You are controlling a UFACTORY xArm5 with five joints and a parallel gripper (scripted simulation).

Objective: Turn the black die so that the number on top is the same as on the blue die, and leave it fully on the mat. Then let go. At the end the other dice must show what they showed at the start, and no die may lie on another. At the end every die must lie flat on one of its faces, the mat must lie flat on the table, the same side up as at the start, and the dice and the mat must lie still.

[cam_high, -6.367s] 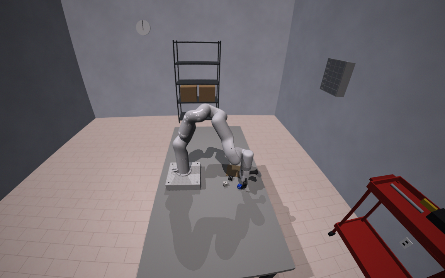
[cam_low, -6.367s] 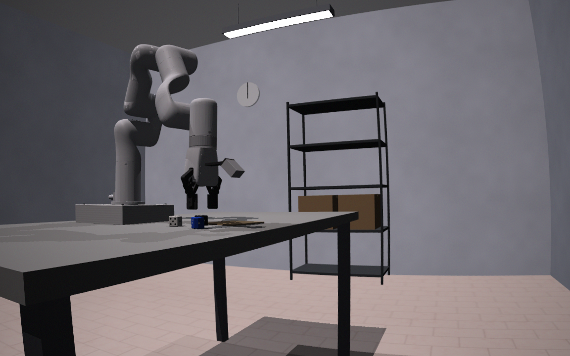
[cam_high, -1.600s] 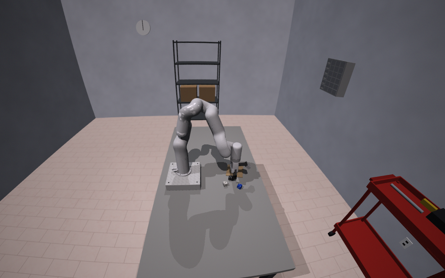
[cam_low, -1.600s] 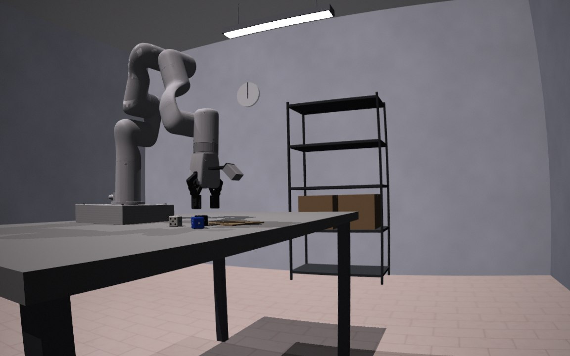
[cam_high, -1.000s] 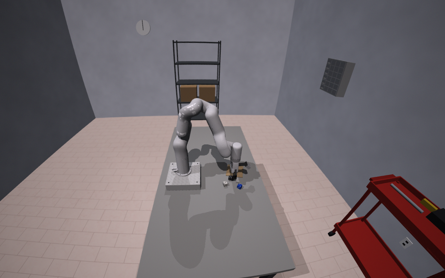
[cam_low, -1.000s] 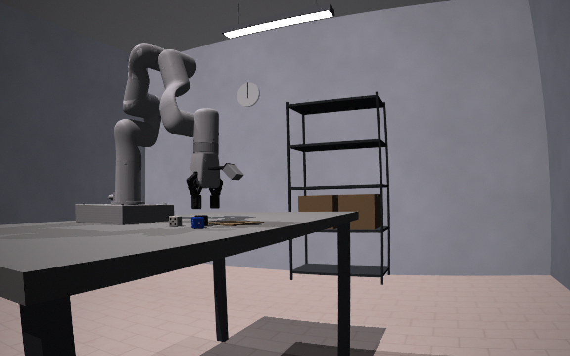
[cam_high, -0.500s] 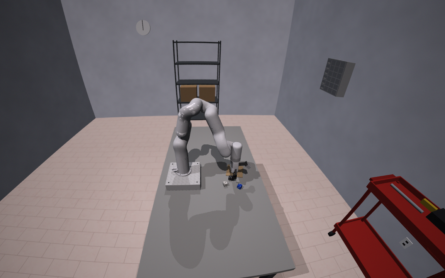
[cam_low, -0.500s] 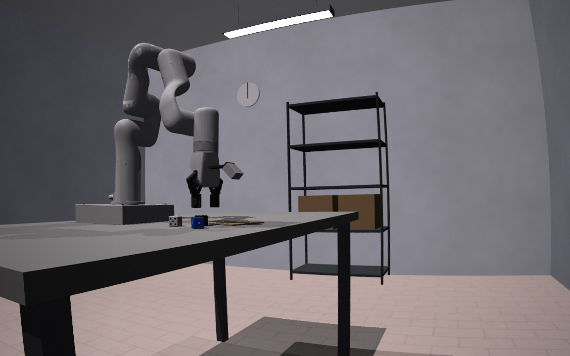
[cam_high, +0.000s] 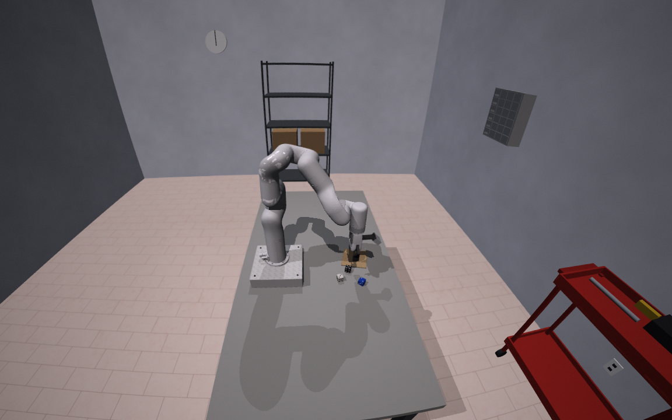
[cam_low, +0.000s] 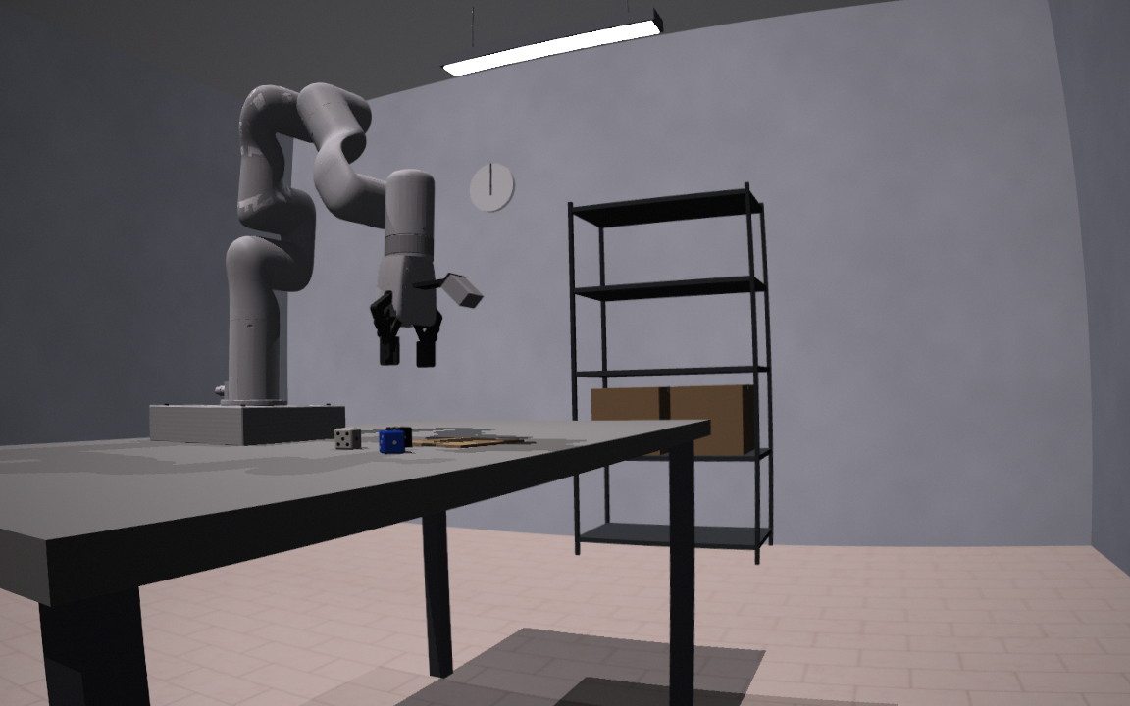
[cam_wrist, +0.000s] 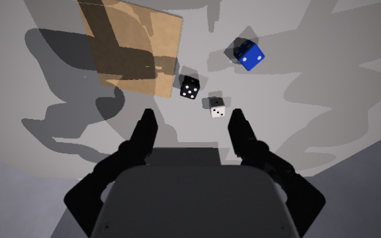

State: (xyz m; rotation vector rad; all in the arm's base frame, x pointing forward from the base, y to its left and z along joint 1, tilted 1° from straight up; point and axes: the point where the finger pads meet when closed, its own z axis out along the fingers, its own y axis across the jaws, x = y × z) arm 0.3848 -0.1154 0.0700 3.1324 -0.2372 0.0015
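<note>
Now: hand 20 mm past the black die, 10 mm to the right of it and 120 mm above it. Also, from my hand: blue die: 20 mm ahead, 100 mm to the right, 120 mm below; white die: 80 mm behind, 40 mm to the right, 120 mm below; tan mat: 40 mm ahead, 90 mm to the left, 130 mm below.
</note>
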